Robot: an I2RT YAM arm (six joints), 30 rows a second.
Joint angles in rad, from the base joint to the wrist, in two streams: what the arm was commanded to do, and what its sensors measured. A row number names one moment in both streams.
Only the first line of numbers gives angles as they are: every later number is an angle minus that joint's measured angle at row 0.
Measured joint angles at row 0:
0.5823, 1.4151, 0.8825, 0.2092, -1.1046, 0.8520
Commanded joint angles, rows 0 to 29:
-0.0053, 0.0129, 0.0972, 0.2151, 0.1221, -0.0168
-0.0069, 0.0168, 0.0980, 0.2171, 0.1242, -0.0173
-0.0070, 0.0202, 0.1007, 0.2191, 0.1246, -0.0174
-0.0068, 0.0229, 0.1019, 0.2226, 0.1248, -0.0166
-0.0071, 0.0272, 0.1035, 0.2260, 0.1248, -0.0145
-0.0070, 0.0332, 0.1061, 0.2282, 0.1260, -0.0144
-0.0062, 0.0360, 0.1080, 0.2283, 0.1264, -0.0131
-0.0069, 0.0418, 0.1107, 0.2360, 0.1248, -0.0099
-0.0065, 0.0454, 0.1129, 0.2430, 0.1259, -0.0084
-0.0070, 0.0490, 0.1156, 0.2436, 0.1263, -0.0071
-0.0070, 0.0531, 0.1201, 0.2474, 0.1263, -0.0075
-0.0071, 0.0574, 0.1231, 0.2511, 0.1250, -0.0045
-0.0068, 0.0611, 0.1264, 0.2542, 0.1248, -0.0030
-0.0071, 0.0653, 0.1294, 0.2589, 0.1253, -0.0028
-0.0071, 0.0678, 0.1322, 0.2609, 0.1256, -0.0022
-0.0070, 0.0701, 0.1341, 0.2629, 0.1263, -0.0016
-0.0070, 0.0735, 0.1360, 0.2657, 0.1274, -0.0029
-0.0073, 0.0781, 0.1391, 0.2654, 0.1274, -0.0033
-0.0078, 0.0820, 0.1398, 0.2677, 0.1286, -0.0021
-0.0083, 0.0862, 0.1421, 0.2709, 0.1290, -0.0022
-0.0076, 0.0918, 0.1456, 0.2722, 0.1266, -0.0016
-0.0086, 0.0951, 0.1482, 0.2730, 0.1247, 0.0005
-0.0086, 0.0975, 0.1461, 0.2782, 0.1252, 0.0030
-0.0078, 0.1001, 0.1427, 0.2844, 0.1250, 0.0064
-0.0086, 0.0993, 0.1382, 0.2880, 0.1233, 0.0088
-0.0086, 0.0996, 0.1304, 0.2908, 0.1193, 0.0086
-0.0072, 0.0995, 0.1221, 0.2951, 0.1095, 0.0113
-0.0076, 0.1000, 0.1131, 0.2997, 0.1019, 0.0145
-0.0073, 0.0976, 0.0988, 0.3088, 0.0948, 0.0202
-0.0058, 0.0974, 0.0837, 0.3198, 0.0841, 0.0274
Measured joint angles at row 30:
-0.0084, 0.0927, 0.0340, -0.0042, -0.0736, 0.0008
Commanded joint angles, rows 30 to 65:
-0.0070, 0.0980, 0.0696, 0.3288, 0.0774, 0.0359
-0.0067, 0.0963, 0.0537, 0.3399, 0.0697, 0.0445
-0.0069, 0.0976, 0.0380, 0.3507, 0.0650, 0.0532
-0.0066, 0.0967, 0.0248, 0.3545, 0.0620, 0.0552
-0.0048, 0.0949, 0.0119, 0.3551, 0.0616, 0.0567
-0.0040, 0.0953, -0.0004, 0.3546, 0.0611, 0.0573
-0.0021, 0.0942, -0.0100, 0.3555, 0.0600, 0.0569
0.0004, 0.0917, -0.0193, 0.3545, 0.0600, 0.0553
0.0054, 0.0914, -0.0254, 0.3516, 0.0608, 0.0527
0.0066, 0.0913, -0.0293, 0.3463, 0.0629, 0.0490
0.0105, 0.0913, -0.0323, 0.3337, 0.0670, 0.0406
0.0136, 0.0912, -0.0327, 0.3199, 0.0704, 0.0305
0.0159, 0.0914, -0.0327, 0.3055, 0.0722, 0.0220
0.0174, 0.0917, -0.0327, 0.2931, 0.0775, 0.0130
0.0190, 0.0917, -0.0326, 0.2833, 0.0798, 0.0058
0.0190, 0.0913, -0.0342, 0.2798, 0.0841, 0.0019
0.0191, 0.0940, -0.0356, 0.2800, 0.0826, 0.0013
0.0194, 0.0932, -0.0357, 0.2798, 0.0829, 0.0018
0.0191, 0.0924, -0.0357, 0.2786, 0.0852, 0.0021
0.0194, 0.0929, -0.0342, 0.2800, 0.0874, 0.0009
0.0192, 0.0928, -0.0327, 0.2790, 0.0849, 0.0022
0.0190, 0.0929, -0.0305, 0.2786, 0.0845, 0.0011
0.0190, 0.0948, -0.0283, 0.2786, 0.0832, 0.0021
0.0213, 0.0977, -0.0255, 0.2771, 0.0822, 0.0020
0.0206, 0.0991, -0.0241, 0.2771, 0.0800, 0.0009
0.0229, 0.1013, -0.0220, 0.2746, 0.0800, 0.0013
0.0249, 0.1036, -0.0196, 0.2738, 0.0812, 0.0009
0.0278, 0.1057, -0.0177, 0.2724, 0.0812, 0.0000
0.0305, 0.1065, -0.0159, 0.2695, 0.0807, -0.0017
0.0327, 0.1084, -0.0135, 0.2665, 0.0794, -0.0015
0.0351, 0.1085, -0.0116, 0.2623, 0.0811, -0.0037
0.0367, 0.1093, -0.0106, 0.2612, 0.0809, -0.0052
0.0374, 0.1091, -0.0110, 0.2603, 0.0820, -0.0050
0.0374, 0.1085, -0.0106, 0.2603, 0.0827, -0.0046
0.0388, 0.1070, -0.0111, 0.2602, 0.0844, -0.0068
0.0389, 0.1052, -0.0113, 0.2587, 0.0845, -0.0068
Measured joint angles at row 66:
0.0324, 0.0915, -0.0267, 0.2629, -0.0103, -0.0038
